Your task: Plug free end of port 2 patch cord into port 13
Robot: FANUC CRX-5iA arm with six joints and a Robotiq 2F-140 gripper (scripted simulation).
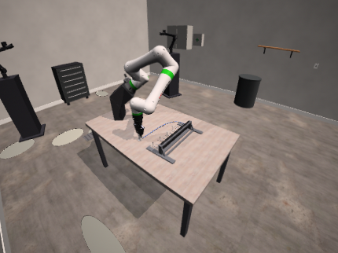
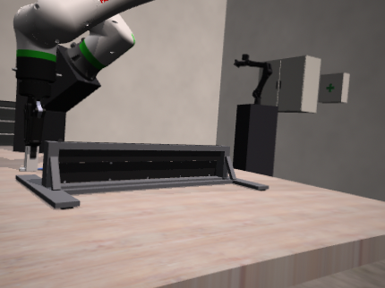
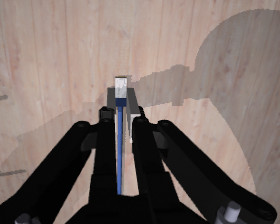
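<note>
The pale plug lies 1 cm to the right of my hand and 3 cm below it.
</note>
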